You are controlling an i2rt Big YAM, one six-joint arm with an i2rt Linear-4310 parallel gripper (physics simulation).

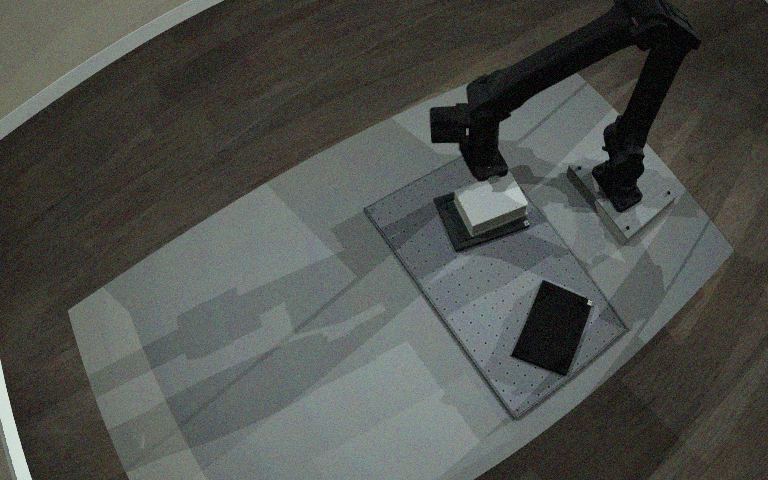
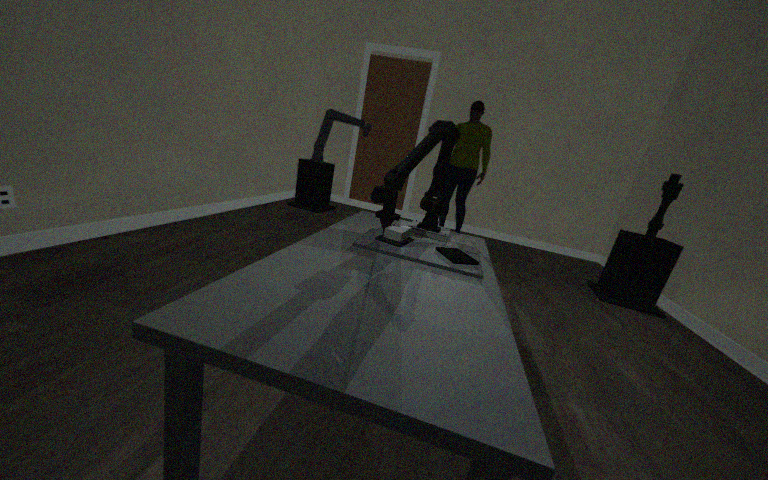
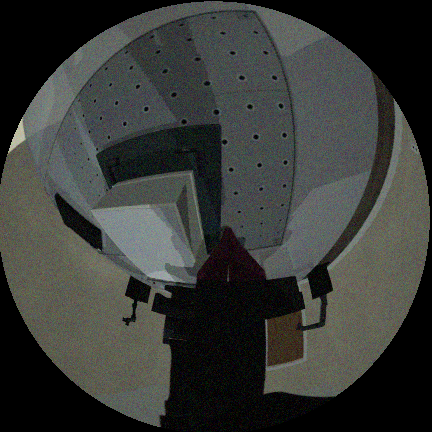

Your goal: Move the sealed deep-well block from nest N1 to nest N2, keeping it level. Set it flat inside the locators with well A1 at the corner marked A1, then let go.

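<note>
The sealed deep-well block is a white box with a pale top. It rests on the dark nest N1 at the far end of the perforated board. Nest N2 is a flat dark plate near the board's front right, with nothing on it. My gripper is shut with its fingers together and holds nothing. Its tip points down at the block's far edge, close beside the block's corner.
The arm's base stands on a rail right of the board. Beyond the table are a second arm on a pedestal, a person in a yellow shirt and a brown door.
</note>
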